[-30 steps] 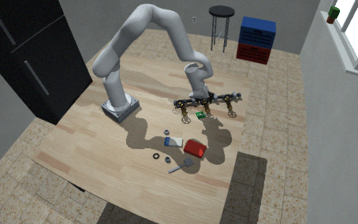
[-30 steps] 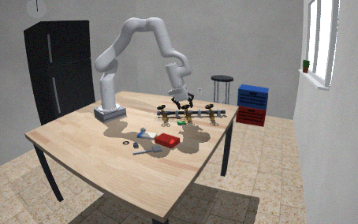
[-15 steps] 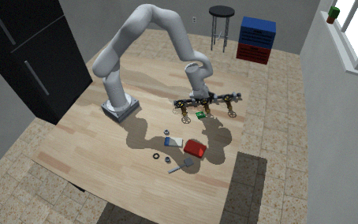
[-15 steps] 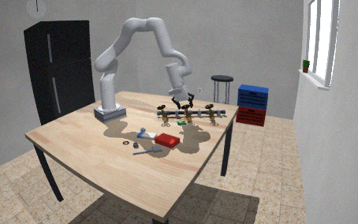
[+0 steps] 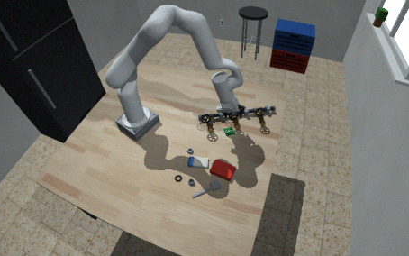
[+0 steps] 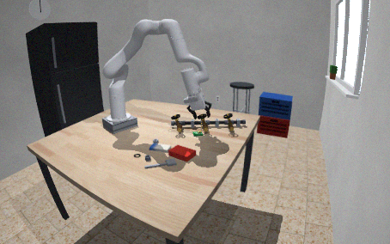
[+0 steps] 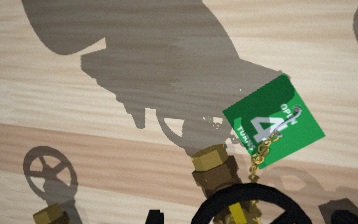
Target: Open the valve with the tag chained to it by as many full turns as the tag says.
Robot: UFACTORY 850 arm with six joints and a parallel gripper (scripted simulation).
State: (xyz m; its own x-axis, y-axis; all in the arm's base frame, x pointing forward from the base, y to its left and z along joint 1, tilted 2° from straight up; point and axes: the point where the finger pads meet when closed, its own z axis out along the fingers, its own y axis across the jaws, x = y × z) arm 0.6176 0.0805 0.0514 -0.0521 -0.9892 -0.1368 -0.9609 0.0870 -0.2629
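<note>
Right now the green tag is 100 mm below my hand, 50 mm to the right of it and 30 mm behind it. Round my hand: grey scraper (440 mm to the right, 100 mm below, 60 mm behind); then red box (330 mm to the right, 90 mm below, 10 mm behind); then white block (300 mm to the right, 150 mm behind, 100 mm below).
</note>
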